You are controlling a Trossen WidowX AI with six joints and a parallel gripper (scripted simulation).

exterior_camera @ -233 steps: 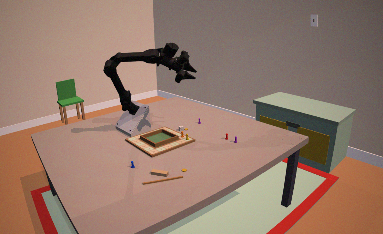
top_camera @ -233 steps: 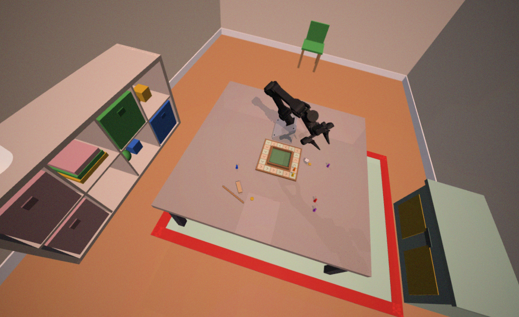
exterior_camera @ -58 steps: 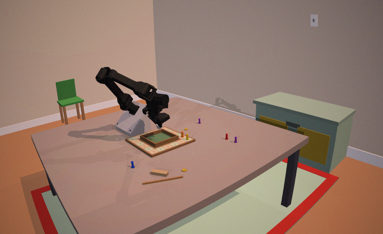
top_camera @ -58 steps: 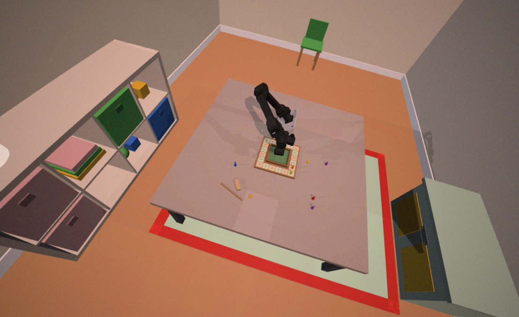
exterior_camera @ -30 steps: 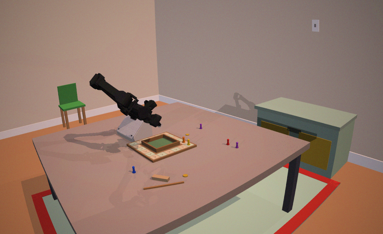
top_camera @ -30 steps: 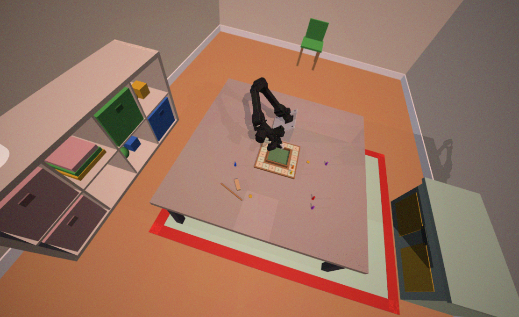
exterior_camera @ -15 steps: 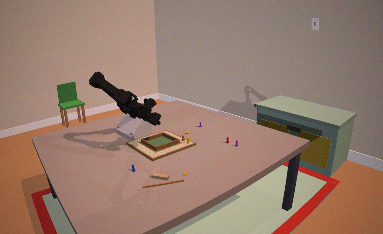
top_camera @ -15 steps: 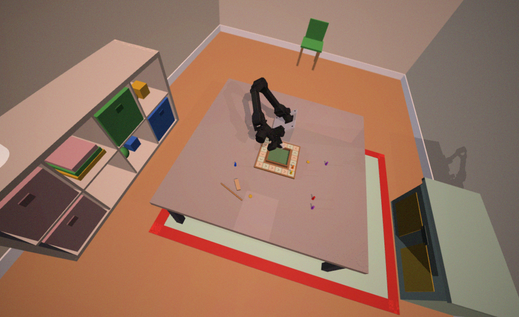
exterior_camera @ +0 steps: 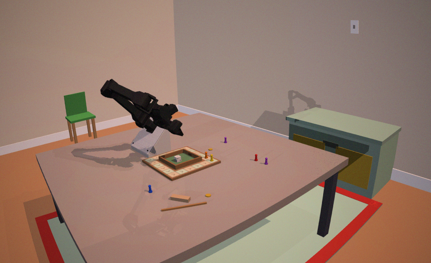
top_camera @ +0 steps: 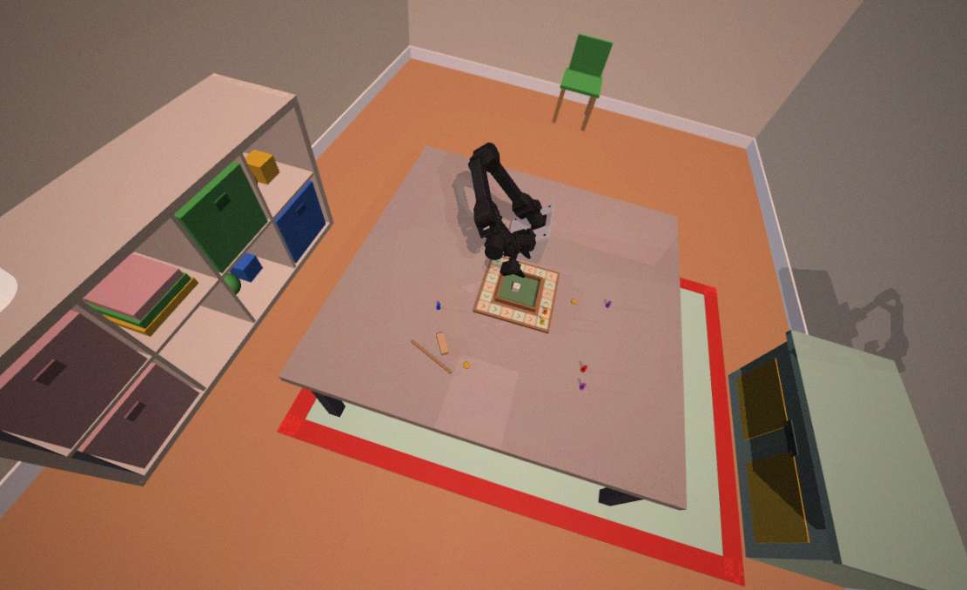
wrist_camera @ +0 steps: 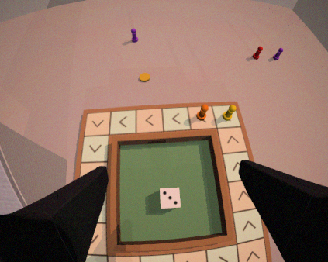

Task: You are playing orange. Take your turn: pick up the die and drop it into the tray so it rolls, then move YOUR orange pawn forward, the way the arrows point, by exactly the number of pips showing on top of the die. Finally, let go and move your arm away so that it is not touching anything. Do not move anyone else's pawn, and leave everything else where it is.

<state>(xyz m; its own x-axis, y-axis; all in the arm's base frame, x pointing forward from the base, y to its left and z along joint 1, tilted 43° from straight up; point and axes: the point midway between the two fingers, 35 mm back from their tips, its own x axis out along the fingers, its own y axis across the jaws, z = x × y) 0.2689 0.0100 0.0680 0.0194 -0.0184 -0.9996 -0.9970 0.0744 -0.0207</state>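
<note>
The orange pawn is 13 cm below my gripper tip, 11 cm to the left of it and 7 cm ahead of it. From my gripper tip the other things lie so: white die 13 cm below, 1 cm to the right; blue pawn 27 cm to the right, 16 cm ahead, 14 cm below; yellow pawn 13 cm below, 12 cm ahead, 11 cm to the left.
</note>
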